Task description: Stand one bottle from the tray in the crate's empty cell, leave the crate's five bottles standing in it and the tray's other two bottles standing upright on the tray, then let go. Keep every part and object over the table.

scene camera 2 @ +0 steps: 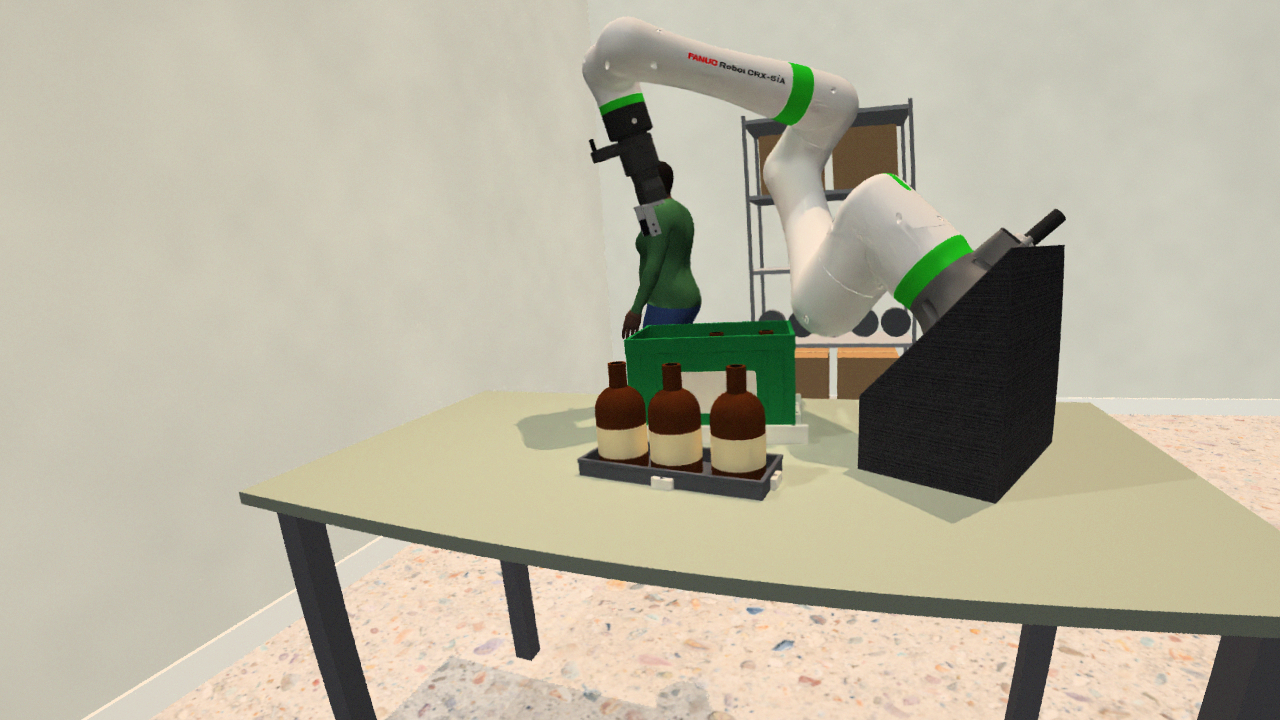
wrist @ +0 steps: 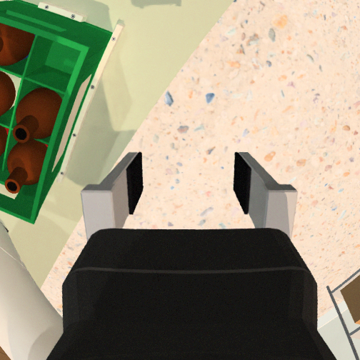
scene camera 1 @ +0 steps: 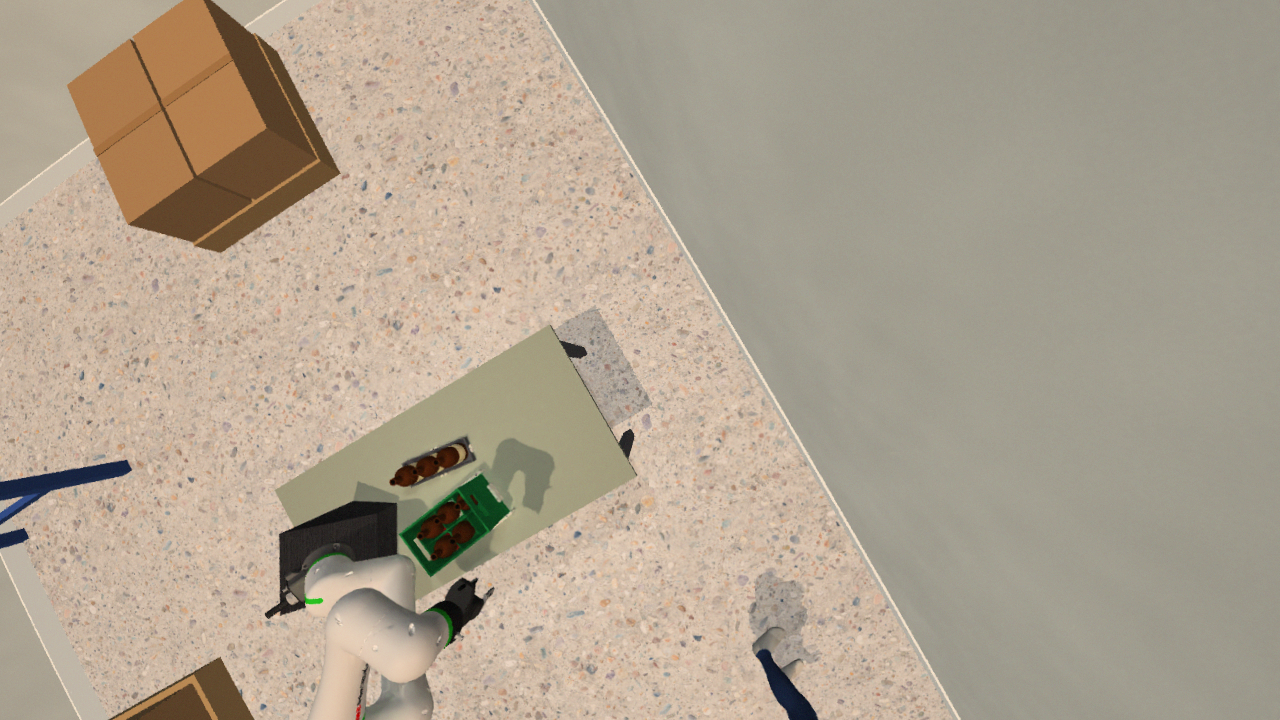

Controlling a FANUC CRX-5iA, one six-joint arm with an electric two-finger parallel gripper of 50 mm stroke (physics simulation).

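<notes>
Three brown bottles with cream labels stand upright in a row on the dark tray. The green crate stands behind the tray in scene camera 2. Brown bottles stand in its cells; others are cut off by the wrist view's left edge. The empty cell is at the crate's upper right corner in the wrist view. My gripper is open and empty, high up and to the side of the crate, with floor between its fingers in the wrist view.
The table carries the black wedge-shaped pedestal beside the crate. A person in green stands behind the gripper in scene camera 2. A shelf rack stands at the back. The table's edge runs beside the crate.
</notes>
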